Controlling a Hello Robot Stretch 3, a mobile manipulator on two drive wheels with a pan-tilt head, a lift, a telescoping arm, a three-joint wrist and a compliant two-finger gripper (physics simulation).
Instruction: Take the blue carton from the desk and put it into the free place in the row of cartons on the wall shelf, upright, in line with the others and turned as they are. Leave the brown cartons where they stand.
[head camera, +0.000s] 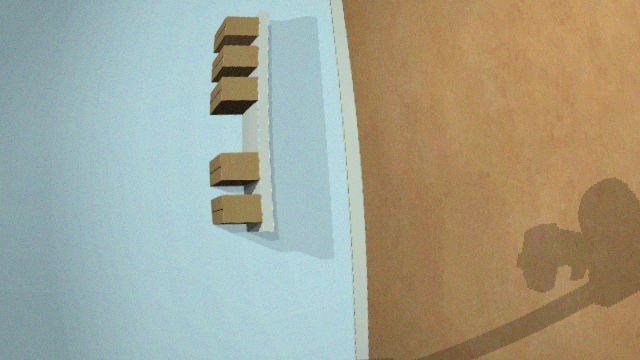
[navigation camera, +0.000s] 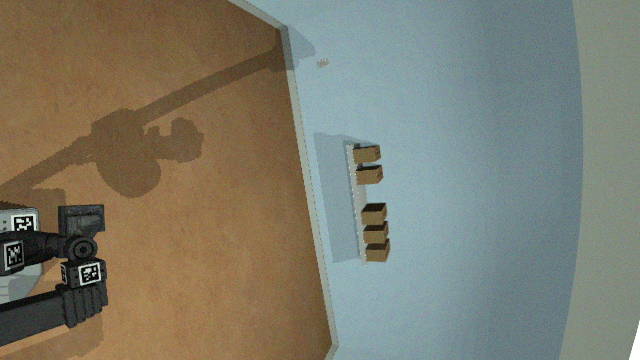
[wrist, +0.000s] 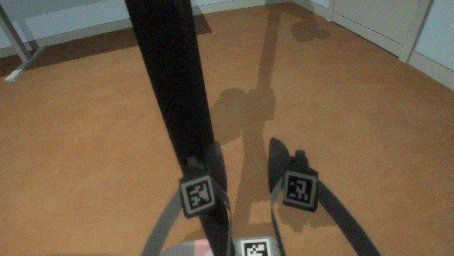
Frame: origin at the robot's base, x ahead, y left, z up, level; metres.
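Seen in the pictures: gripper, fingertip midpoint: (wrist: 245, 158).
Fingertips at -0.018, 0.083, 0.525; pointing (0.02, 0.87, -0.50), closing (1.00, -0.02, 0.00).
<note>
A point is followed by its place in that frame, as x, y, z.
A white wall shelf (head camera: 265, 125) @(-0.045, -2.009, 0.612) (navigation camera: 356, 200) @(-0.059, -2.013, 0.623) carries a row of brown cartons. In the head view three brown cartons stand toward the top, the nearest to the free place being one carton (head camera: 235, 92) @(-0.200, -2.047, 0.756); two stand toward the bottom, the nearer one being another carton (head camera: 240, 167) @(0.135, -1.977, 0.733). The same two cartons bordering the free place show in the navigation view, the first (navigation camera: 373, 214) @(-0.187, -2.045, 0.756) on the side of three, the second (navigation camera: 369, 175) @(0.143, -1.976, 0.761) on the side of two. My gripper (wrist: 245, 158) @(-0.018, 0.083, 0.525) is open and empty, over the floor and away from the shelf. The blue carton does not show.
A dark upright mast (wrist: 172, 75) @(-0.067, 0.116, 0.586) rises left of the fingers in the wrist view. A grey metal leg with a foot (wrist: 25, 65) stands at the far left, and a door (wrist: 382, 22) @(1.000, 1.438, 0.162) at the upper right. The wrist joint (navigation camera: 81, 248) @(-0.024, -0.149, 0.723) shows at the navigation view's lower left.
</note>
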